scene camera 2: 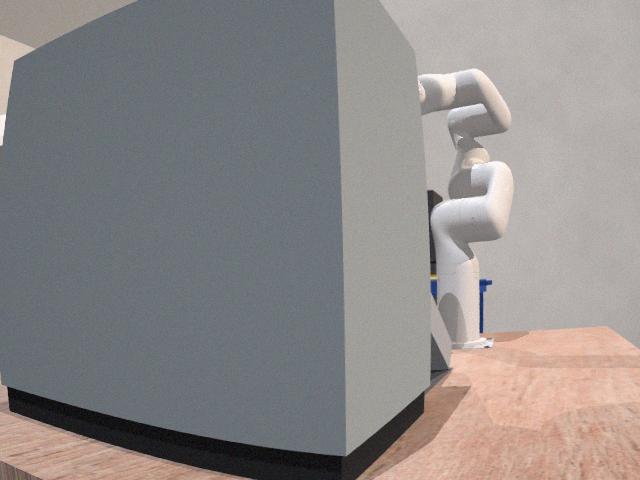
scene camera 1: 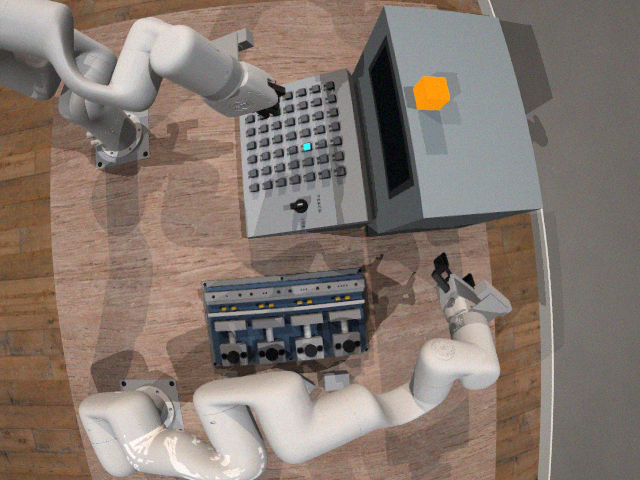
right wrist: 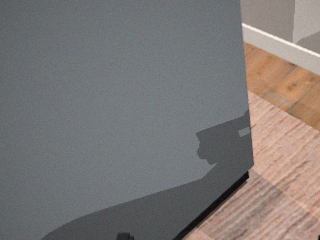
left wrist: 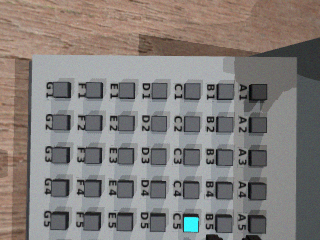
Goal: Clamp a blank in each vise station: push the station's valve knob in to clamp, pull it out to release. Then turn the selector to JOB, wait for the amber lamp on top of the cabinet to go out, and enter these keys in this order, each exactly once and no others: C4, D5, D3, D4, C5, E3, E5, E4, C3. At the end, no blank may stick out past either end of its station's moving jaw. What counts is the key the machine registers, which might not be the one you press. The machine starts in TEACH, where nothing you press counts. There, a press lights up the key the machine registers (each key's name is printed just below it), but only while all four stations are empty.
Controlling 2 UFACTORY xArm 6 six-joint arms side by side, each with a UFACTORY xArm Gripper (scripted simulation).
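Labels:
Key panel: (left wrist: 279, 73) and (scene camera 1: 340, 76) are the same spot on it.

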